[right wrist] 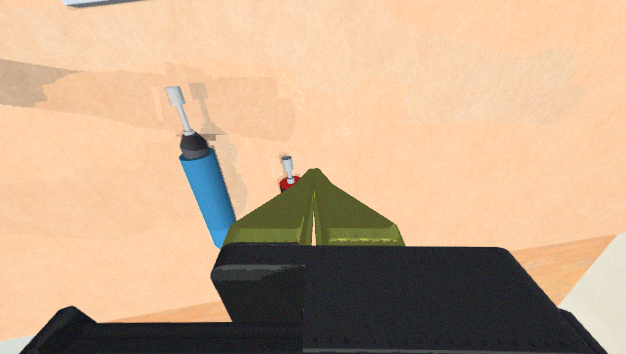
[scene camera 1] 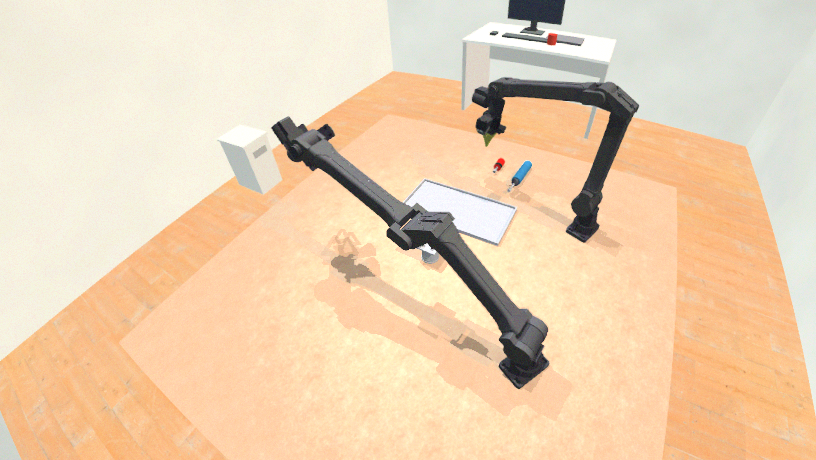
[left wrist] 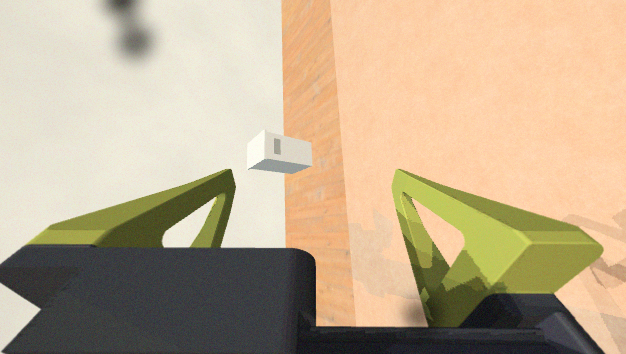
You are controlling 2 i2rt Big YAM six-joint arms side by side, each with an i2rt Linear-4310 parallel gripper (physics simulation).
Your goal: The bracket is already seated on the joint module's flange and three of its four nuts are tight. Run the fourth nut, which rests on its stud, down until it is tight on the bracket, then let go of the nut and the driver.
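Where they show: left gripper, fingertip midpoint: (left wrist: 313, 177); right gripper, fingertip midpoint: (right wrist: 313, 177) (scene camera 1: 486, 146); left arm's base, origin of the base link: (scene camera 1: 523, 365); right arm's base, origin of the base link: (scene camera 1: 582, 229).
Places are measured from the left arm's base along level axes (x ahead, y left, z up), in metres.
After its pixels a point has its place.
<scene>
My left gripper (left wrist: 313, 177) {z 0.340, x 0.863, y 0.193 m} is open, with nothing between its fingers, high over the mat's left side. My right gripper (scene camera 1: 487, 142) {z 0.170, x 0.709, y -0.452 m} (right wrist: 313, 177) {z 0.170, x 0.709, y -0.452 m} is shut and empty, its fingertips together, above the mat. A red driver (scene camera 1: 499, 164) {z 0.032, x 0.723, y -0.559 m} (right wrist: 289, 183) {z 0.022, x 0.724, y -0.549 m} lies on the mat; in the right wrist view my right fingers hide most of it. A blue driver (scene camera 1: 522, 173) {z 0.038, x 0.609, y -0.587 m} (right wrist: 207, 192) {z 0.040, x 0.624, y -0.582 m} with a silver socket lies to the right of the red one in the scene view. The grey joint module (scene camera 1: 429, 256) {z 0.034, x 0.455, y 0.006 m} stands partly hidden behind my left arm. The bracket and its nuts cannot be made out.
A white tray (scene camera 1: 485, 214) {z 0.004, x 0.529, y -0.309 m} with a grey rim lies on the mat between the joint module and the drivers. A white box (scene camera 1: 246, 157) (left wrist: 287, 151) stands by the left wall. A desk (scene camera 1: 594, 50) with a monitor, keyboard and red cup (scene camera 1: 552, 38) stands at the back.
</scene>
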